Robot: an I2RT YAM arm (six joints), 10 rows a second.
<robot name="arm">
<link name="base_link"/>
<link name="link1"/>
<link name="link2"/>
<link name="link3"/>
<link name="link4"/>
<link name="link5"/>
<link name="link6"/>
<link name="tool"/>
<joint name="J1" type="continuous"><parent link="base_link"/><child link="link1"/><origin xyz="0 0 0.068" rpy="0 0 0"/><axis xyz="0 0 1"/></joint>
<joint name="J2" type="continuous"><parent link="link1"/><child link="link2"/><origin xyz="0.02 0.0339 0.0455" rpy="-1.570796 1.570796 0"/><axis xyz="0 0 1"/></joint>
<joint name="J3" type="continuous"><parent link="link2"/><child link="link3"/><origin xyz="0 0.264 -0.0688" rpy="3.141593 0 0"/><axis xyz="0 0 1"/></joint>
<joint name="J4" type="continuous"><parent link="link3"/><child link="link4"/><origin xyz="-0.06 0.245 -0.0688" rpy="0 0 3.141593"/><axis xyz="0 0 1"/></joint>
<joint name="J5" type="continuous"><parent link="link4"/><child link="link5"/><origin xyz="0.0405 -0.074 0.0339" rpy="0 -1.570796 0"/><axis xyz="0 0 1"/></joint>
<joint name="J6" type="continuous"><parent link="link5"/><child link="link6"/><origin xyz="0 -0.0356 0.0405" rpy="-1.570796 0 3.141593"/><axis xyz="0 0 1"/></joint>
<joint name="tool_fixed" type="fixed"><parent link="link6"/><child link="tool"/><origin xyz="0 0 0" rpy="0 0 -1.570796"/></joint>
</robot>
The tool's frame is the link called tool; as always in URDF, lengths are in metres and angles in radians. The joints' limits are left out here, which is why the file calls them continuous.
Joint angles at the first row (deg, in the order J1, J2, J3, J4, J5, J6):
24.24, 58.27, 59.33, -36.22, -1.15, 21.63
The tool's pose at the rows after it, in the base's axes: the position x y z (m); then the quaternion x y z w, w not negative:
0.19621 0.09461 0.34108 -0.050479 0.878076 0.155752 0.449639
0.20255 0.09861 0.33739 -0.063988 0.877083 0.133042 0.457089
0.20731 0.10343 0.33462 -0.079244 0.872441 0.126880 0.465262
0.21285 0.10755 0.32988 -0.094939 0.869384 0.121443 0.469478
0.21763 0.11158 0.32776 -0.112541 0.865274 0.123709 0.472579
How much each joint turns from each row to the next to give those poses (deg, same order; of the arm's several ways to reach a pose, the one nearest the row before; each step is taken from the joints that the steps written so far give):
2.03, 0.18, -0.26, 2.37, 4.39, -3.69
0.53, 1.48, -0.18, 1.59, 2.12, -2.37
0.62, 1.06, -0.44, 2.28, 0.53, -1.76
0.26, 1.23, -0.62, 2.20, 0.00, -1.85
0.18, 1.15, -0.09, 1.76, -0.96, -1.67

